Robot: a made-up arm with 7 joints. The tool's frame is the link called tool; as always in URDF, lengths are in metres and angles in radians.
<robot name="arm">
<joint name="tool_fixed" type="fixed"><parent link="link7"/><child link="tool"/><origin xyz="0 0 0" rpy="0 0 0"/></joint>
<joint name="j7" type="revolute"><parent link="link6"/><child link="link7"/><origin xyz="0.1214 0.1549 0" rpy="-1.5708 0 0"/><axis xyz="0 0 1"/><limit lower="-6.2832" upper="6.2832" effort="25" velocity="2.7"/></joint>
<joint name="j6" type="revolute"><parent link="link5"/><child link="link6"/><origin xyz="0 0 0" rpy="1.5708 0 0"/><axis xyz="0 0 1"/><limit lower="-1.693" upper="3.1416" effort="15" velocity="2.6"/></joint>
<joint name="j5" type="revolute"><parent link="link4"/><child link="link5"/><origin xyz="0.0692 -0.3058 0" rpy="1.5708 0 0"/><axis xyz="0 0 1"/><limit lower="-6.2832" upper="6.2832" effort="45" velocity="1.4"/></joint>
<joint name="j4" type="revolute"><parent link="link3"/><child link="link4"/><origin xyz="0.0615 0 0" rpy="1.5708 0 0"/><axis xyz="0 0 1"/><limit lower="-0.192" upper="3.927" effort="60" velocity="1.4"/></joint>
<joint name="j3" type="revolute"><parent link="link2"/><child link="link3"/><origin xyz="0 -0.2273 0" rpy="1.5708 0 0"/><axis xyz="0 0 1"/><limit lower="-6.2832" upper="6.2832" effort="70" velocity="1"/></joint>
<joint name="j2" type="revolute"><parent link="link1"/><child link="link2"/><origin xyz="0 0 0" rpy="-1.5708 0 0"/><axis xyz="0 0 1"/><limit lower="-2.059" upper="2.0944" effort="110" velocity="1.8"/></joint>
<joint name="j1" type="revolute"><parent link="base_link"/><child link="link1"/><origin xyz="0 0 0.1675" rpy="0 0 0"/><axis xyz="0 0 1"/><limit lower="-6.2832" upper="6.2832" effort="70" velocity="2.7"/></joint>
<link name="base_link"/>
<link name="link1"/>
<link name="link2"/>
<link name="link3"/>
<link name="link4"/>
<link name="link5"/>
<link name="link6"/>
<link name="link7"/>
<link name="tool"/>
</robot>
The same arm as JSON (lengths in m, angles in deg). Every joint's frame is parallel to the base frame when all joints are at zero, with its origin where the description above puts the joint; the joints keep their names.
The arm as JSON. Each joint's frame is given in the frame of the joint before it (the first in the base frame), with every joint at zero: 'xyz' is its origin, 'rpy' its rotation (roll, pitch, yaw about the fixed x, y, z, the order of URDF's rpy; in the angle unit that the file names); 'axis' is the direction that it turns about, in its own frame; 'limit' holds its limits. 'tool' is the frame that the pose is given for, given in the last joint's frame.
{"units": {"length": "m", "angle": "deg"}, "joints": [{"name": "j1", "type": "revolute", "origin": {"xyz": [0.0, 0.0, 0.1675], "rpy": [0.0, 0.0, 0.0]}, "axis": "+z", "limit": {"lower": -360.0, "upper": 360.0}}, {"name": "j2", "type": "revolute", "origin": {"xyz": [0.0, 0.0, 0.0], "rpy": [0.0, 0.0, 0.0]}, "axis": "+y", "limit": {"lower": -117.97, "upper": 120.0}}, {"name": "j3", "type": "revolute", "origin": {"xyz": [0.0, 0.0, 0.2273], "rpy": [0.0, 0.0, 0.0]}, "axis": "+z", "limit": {"lower": -360.0, "upper": 360.0}}, {"name": "j4", "type": "revolute", "origin": {"xyz": [0.0615, 0.0, 0.0], "rpy": [0.0, 0.0, 0.0]}, "axis": "-y", "limit": {"lower": -11.0, "upper": 225.0}}, {"name": "j5", "type": "revolute", "origin": {"xyz": [0.0692, 0.0, -0.3058], "rpy": [0.0, 0.0, 0.0]}, "axis": "-z", "limit": {"lower": -360.0, "upper": 360.0}}, {"name": "j6", "type": "revolute", "origin": {"xyz": [0.0, 0.0, 0.0], "rpy": [0.0, 0.0, 0.0]}, "axis": "+y", "limit": {"lower": -97.0, "upper": 180.0}}, {"name": "j7", "type": "revolute", "origin": {"xyz": [0.1214, 0.0, -0.1549], "rpy": [0.0, 0.0, 0.0]}, "axis": "-z", "limit": {"lower": -360.0, "upper": 360.0}}], "tool": {"origin": {"xyz": [0.0, 0.0, 0.0], "rpy": [-180.0, 0.0, 0.0]}}}
